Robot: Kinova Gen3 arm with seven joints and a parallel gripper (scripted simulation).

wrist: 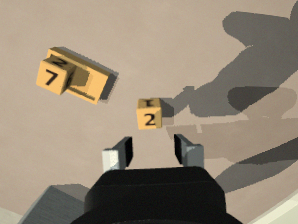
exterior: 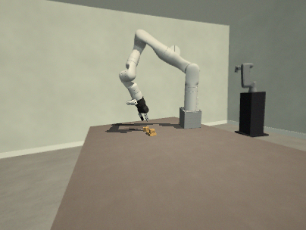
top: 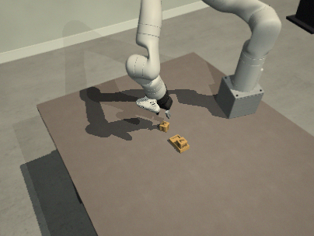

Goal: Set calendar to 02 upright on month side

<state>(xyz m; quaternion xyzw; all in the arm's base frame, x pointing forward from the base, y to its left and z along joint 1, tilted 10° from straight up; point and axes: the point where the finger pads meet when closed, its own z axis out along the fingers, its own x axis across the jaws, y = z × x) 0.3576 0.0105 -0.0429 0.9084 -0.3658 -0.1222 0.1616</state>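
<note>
Now: hand 1 cm past the orange cube and 8 cm above it. The rest, counted from my hand: tray (3 cm behind, 10 cm to the left, 9 cm below).
</note>
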